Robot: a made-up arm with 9 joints. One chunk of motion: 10 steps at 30 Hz.
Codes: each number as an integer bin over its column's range. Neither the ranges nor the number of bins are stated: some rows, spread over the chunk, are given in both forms.
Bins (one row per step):
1: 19 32 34 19 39 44 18 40 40
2: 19 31 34 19 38 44 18 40 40
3: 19 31 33 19 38 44 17 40 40
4: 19 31 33 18 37 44 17 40 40
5: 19 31 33 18 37 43 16 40 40
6: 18 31 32 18 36 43 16 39 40
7: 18 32 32 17 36 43 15 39 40
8: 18 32 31 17 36 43 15 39 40
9: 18 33 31 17 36 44 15 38 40
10: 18 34 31 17 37 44 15 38 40
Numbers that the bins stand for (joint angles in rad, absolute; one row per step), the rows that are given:
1: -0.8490 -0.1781 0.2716 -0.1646 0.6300 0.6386 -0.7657 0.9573 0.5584
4: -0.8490 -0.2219 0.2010 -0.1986 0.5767 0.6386 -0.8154 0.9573 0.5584
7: -0.8886 -0.1781 0.1303 -0.2325 0.5500 0.5743 -0.9148 0.8976 0.5584
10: -0.8886 -0.0905 0.0597 -0.2325 0.5767 0.6386 -0.9148 0.8379 0.5584
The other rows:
2: -0.8490 -0.2219 0.2716 -0.1646 0.6033 0.6386 -0.7657 0.9573 0.5584
3: -0.8490 -0.2219 0.2010 -0.1646 0.6033 0.6386 -0.8154 0.9573 0.5584
5: -0.8490 -0.2219 0.2010 -0.1986 0.5767 0.5743 -0.8651 0.9573 0.5584
6: -0.8886 -0.2219 0.1303 -0.1986 0.5500 0.5743 -0.8651 0.8976 0.5584
8: -0.8886 -0.1781 0.0597 -0.2325 0.5500 0.5743 -0.9148 0.8976 0.5584
9: -0.8886 -0.1343 0.0597 -0.2325 0.5500 0.6386 -0.9148 0.8379 0.5584

